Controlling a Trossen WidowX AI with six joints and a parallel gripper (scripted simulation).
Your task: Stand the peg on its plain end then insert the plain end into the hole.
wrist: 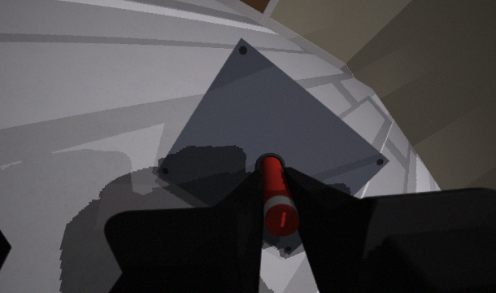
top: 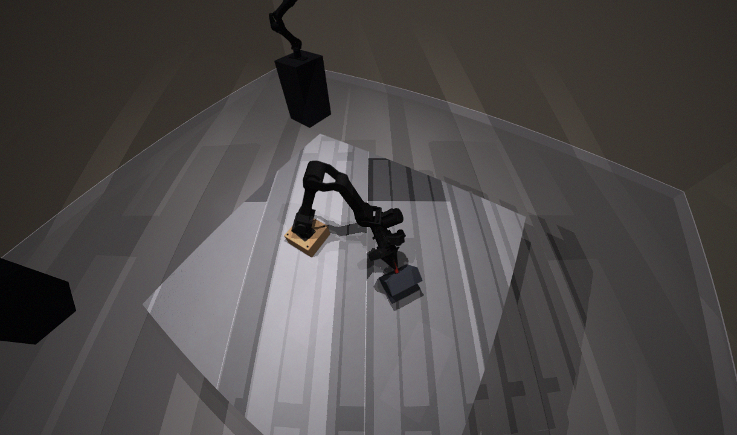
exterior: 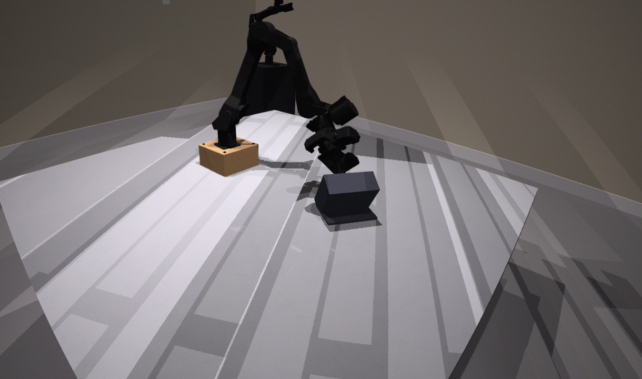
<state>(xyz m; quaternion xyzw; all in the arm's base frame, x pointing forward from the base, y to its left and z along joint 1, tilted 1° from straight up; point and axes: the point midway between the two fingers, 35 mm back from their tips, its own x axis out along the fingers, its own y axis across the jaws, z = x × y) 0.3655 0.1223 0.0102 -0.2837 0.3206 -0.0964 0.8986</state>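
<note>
The dark grey sloped panel lies 3 cm below my gripper tip, 3 cm ahead of it and 2 cm to the right of it. Round my gripper tip: red peg 1 cm behind, 1 cm above.
</note>
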